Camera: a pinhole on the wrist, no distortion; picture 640 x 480 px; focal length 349.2 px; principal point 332.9 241.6 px. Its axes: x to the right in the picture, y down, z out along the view. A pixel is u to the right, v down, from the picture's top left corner.
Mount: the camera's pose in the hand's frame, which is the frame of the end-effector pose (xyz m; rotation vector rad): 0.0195 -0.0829 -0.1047 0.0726 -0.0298 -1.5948
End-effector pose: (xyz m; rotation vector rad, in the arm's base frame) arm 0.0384 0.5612 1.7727 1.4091 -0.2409 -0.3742
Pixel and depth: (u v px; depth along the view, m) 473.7 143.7 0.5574
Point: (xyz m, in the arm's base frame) -0.3263 0.1973 1.5345
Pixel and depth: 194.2 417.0 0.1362
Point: 0.0940 0.4919 1.7400
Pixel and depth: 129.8 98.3 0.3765
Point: -0.1903 0.3934 1.9500
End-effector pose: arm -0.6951 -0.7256 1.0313 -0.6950 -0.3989 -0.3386
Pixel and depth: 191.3 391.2 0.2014
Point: -0.6416 -0.6776 1.1523
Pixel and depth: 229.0 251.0 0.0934
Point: -0.7028 -0.7770 1.0631
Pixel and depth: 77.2 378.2 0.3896
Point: -0.5539 -0.4125 1.2097
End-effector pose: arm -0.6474 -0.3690 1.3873 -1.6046 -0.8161 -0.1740
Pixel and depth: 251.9 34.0 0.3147
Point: -0.8587 -0.2614 1.2524
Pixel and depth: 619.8 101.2 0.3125
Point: -1.0114 -0.2520 1.5509
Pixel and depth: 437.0 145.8 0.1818
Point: -0.7860 -0.3228 1.4612
